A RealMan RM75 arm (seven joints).
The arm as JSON. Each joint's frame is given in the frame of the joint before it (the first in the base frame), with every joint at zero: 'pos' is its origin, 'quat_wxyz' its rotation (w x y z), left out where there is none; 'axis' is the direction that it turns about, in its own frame. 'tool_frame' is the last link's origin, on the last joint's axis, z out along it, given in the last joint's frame.
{
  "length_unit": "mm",
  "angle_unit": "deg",
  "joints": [
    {
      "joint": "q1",
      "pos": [
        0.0,
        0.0,
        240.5
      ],
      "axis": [
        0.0,
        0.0,
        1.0
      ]
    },
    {
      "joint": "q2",
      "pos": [
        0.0,
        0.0,
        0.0
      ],
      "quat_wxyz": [
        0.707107,
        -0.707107,
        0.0,
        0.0
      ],
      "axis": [
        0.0,
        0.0,
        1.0
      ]
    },
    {
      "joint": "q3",
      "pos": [
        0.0,
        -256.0,
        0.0
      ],
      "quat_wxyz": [
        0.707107,
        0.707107,
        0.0,
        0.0
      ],
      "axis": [
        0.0,
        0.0,
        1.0
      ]
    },
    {
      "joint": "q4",
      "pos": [
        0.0,
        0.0,
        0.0
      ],
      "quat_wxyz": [
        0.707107,
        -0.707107,
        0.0,
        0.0
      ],
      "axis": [
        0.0,
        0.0,
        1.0
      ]
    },
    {
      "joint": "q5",
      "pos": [
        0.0,
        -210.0,
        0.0
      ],
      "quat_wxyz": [
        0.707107,
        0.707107,
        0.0,
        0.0
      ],
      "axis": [
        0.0,
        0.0,
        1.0
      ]
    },
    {
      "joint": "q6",
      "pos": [
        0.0,
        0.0,
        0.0
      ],
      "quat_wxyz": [
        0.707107,
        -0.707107,
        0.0,
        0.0
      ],
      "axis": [
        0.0,
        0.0,
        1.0
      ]
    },
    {
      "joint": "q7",
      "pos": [
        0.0,
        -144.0,
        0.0
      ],
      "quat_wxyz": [
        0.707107,
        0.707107,
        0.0,
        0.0
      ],
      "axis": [
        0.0,
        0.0,
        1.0
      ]
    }
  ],
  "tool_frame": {
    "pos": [
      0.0,
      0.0,
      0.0
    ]
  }
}
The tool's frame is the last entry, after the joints.
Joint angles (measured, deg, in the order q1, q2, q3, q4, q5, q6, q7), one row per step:
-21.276 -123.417 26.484 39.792 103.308 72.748 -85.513
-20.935 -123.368 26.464 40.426 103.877 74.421 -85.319
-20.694 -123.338 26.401 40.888 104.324 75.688 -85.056
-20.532 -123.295 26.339 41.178 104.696 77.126 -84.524
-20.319 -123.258 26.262 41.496 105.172 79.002 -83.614
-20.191 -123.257 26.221 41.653 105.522 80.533 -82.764
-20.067 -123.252 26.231 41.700 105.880 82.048 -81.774
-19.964 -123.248 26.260 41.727 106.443 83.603 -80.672
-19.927 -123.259 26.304 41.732 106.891 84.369 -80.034
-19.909 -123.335 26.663 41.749 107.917 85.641 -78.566
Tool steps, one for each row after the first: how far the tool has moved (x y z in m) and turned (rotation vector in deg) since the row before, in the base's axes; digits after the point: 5 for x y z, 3 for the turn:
0.00155 -0.00325 0.00096 -0.682 0.302 -1.314
0.00114 -0.00250 0.00068 -0.489 0.294 -1.032
0.00183 -0.00245 0.00013 -0.527 0.266 -1.333
0.00238 -0.00340 -0.00018 -0.663 0.434 -1.836
0.00226 -0.00273 -0.00071 -0.556 0.298 -1.583
0.00222 -0.00290 -0.00120 -0.599 0.331 -1.644
0.00219 -0.00317 -0.00170 -0.756 0.482 -1.751
0.00105 -0.00173 -0.00134 -0.504 0.386 -0.933
0.00235 -0.00305 -0.00382 -1.152 1.099 -1.987

